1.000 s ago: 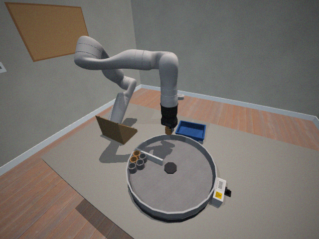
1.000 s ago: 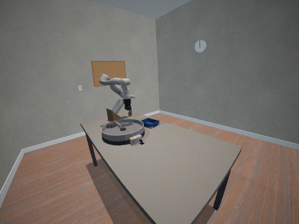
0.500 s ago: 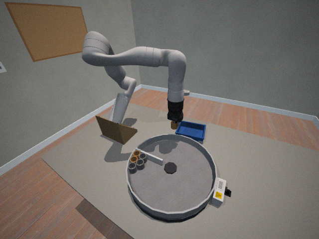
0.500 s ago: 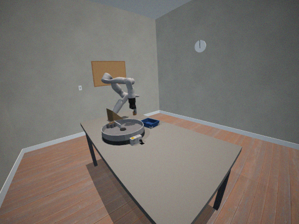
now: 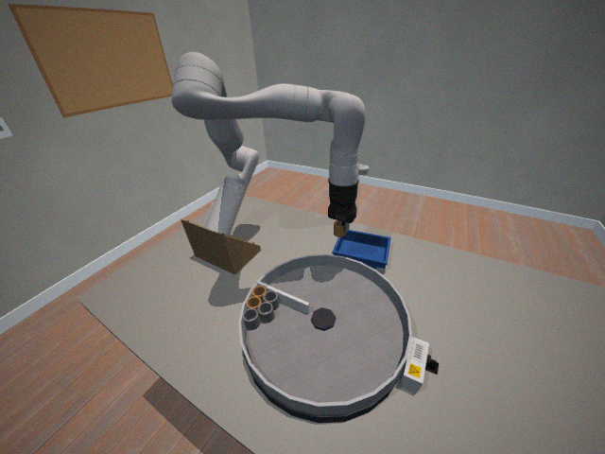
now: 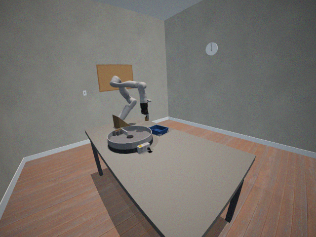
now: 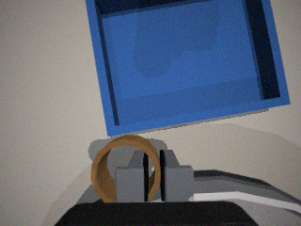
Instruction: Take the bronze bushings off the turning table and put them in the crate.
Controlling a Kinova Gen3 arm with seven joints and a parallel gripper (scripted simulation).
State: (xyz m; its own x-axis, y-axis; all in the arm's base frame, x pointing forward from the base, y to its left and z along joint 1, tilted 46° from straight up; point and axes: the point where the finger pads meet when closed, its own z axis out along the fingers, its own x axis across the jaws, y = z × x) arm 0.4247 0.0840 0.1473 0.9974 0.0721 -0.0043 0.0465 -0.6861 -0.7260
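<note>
My hand is 3 cm short of the blue crate, 10 cm to the right of it and 16 cm above it. Round my hand: round grey turning table 6 cm ahead, 24 cm to the right, 13 cm below.
</note>
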